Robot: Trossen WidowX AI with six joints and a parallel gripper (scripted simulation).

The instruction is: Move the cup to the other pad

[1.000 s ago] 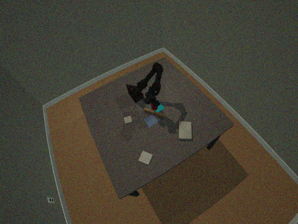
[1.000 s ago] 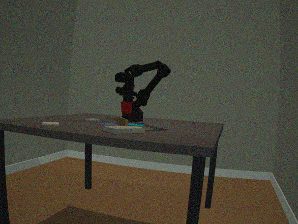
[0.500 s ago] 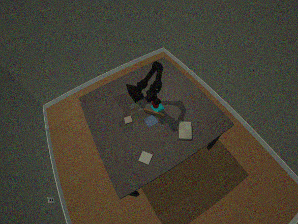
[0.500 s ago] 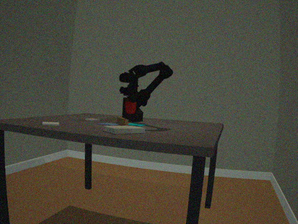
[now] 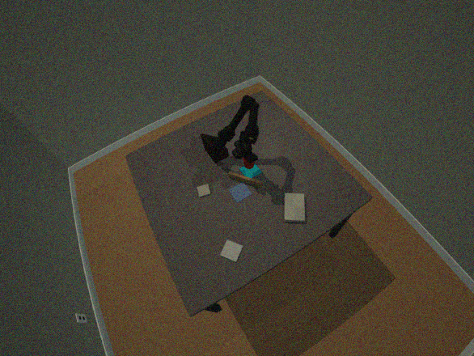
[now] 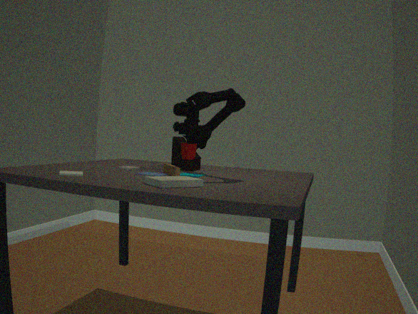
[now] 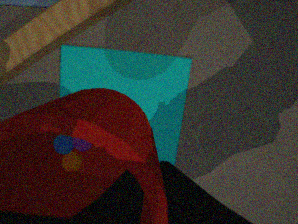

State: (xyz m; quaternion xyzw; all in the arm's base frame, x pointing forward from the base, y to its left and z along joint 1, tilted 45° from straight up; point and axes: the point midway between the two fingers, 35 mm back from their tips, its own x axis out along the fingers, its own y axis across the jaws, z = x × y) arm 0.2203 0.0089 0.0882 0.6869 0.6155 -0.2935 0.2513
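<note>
Right now the teal pad is 120 mm below my gripper tip, 20 mm ahead of it and 10 mm to the left of it. From my gripper tip the other things lie so: red cup (30 mm ahead); tan wooden block (100 mm below, 70 mm to the right, 70 mm ahead); blue pad (150 mm to the right, 120 mm below, 110 mm ahead).
</note>
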